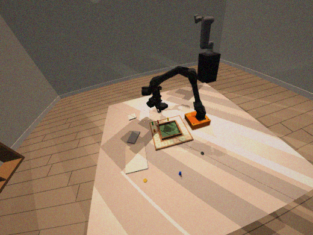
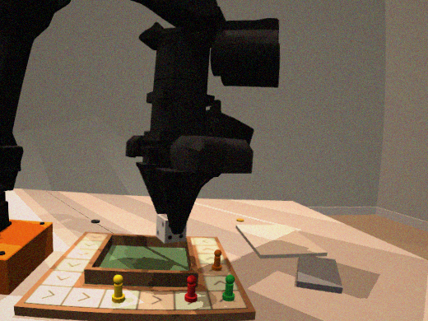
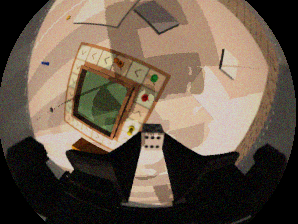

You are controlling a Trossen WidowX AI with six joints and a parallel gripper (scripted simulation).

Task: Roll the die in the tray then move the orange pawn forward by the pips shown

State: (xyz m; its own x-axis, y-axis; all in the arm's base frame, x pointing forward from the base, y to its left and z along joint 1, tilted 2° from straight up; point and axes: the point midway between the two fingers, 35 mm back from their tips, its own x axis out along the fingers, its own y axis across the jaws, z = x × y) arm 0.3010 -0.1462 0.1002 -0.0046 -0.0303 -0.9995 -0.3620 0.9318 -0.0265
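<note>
The orange pawn lies 12 cm to the left of my gripper tip, 9 cm below it and 8 cm ahead of it. Also, from my gripper tip: die (right at my gripper tip); yellow pawn (9 cm below, 6 cm behind, 3 cm to the left); red pawn (9 cm below, 3 cm to the left, 3 cm ahead).
</note>
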